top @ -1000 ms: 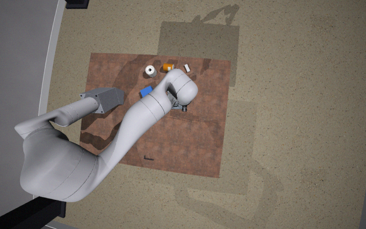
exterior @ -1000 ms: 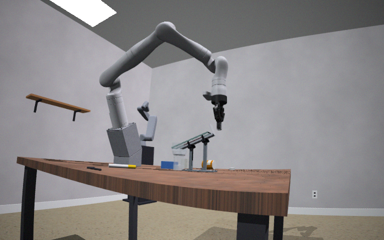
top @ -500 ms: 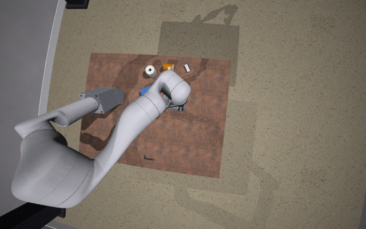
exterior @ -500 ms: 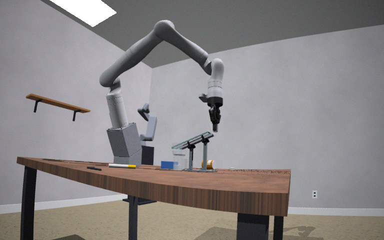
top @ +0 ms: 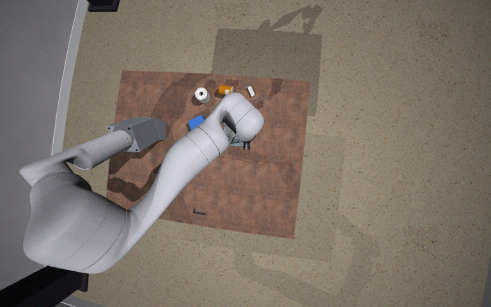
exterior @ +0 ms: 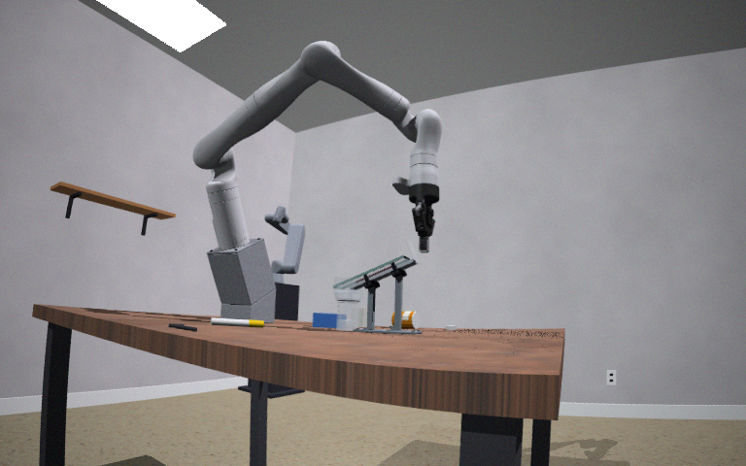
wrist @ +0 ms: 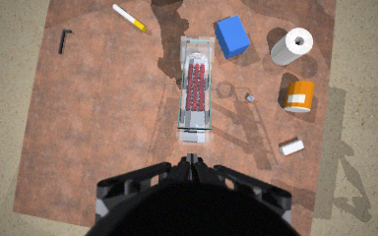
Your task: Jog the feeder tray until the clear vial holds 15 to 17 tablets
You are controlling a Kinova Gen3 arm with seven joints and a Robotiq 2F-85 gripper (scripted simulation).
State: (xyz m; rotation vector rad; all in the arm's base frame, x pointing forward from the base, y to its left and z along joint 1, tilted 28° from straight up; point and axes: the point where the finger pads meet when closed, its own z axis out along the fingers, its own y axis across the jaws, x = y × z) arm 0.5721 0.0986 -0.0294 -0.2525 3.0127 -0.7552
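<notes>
Right now my hand is 10 cm past the feeder tray, 6 cm above it and 1 cm to the left of it. Also, from my hand: small white block (29 cm to the left, 20 cm below, 4 cm behind); clear vial (20 cm behind, 17 cm below, 3 cm to the right); small grey piece (21 cm below, 15 cm to the left, 15 cm behind).
</notes>
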